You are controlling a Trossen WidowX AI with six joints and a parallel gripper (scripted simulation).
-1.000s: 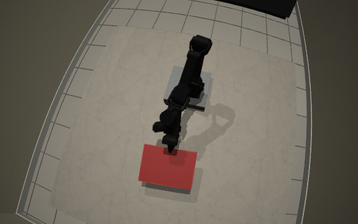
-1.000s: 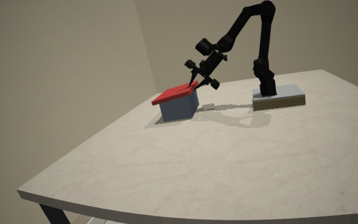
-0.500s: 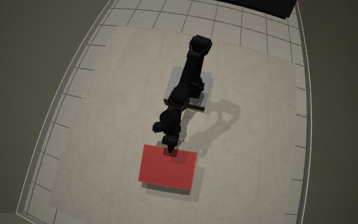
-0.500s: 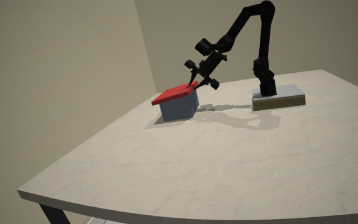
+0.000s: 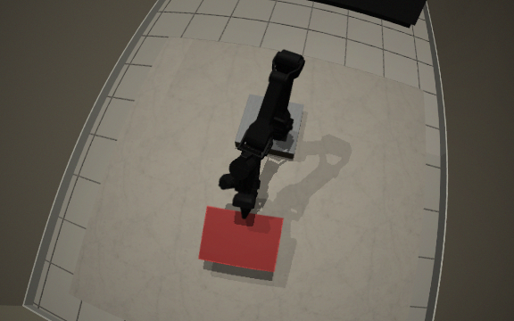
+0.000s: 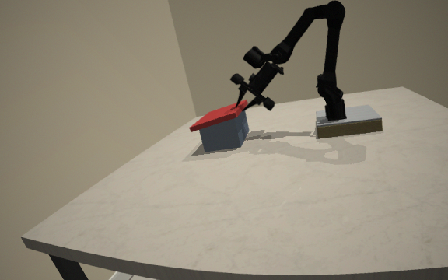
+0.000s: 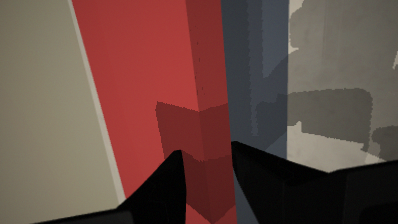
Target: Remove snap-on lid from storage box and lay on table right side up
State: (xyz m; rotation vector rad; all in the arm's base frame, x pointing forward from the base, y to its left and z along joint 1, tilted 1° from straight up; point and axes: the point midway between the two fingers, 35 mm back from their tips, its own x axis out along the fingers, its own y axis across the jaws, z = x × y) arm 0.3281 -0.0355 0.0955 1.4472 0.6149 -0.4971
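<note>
Right now my gripper tip is 8 cm short of the flat red lid, 1 cm to the right of it and 1 cm above it. The rest, counted from my gripper tip: blue-grey storage box 7 cm ahead, 6 cm below.
</note>
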